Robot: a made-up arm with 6 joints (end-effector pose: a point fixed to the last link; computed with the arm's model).
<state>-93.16 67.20 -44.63 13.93 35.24 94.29</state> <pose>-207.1 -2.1 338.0 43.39 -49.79 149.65</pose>
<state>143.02 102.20 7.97 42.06 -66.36 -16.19</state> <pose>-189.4 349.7 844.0 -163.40 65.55 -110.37</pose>
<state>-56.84 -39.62 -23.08 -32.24 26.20 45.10</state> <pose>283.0 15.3 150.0 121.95 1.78 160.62</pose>
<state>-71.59 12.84 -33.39 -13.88 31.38 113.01</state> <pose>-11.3 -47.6 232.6 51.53 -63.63 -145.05</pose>
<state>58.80 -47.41 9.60 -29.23 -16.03 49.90</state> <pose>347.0 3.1 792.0 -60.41 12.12 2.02</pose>
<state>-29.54 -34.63 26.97 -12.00 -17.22 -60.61</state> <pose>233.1 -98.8 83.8 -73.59 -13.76 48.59</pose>
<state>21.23 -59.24 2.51 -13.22 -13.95 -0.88</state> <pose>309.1 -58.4 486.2 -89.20 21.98 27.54</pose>
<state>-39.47 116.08 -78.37 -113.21 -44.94 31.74</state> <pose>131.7 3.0 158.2 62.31 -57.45 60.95</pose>
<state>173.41 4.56 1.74 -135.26 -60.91 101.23</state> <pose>-572.8 -89.8 784.1 -47.87 -10.63 76.48</pose>
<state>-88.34 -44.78 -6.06 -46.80 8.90 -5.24</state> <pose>167.0 47.7 50.4 117.41 43.28 156.27</pose>
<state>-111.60 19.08 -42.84 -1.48 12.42 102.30</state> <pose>-166.2 -91.7 381.5 42.46 -70.11 -164.61</pose>
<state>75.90 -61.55 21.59 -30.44 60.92 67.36</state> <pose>191.6 20.7 1044.5 17.37 24.52 40.75</pose>
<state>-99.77 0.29 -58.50 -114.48 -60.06 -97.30</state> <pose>-117.6 -132.1 397.0 1.51 32.02 33.76</pose>
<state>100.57 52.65 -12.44 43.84 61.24 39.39</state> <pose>198.6 -64.7 651.5 -105.58 21.43 74.87</pose>
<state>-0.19 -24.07 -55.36 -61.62 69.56 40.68</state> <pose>467.2 -22.5 430.7 134.02 3.28 144.62</pose>
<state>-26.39 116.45 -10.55 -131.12 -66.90 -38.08</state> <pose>460.0 -43.9 188.9 88.21 27.51 15.88</pose>
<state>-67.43 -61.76 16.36 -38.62 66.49 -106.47</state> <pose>343.4 216.3 52.1 -78.56 34.23 -12.17</pose>
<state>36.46 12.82 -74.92 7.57 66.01 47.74</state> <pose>195.9 -337.0 431.1 83.65 63.35 -142.24</pose>
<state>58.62 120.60 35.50 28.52 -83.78 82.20</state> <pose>404.3 145.6 942.5 8.94 -67.59 22.64</pose>
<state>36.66 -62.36 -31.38 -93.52 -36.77 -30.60</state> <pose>281.0 53.2 580.8 -83.05 -8.78 7.22</pose>
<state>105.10 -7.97 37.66 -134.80 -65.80 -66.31</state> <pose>-48.7 -72.3 1164.2 63.99 -23.77 -116.85</pose>
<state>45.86 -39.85 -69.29 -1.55 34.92 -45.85</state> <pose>-78.9 -352.2 750.0 -52.83 31.10 88.41</pose>
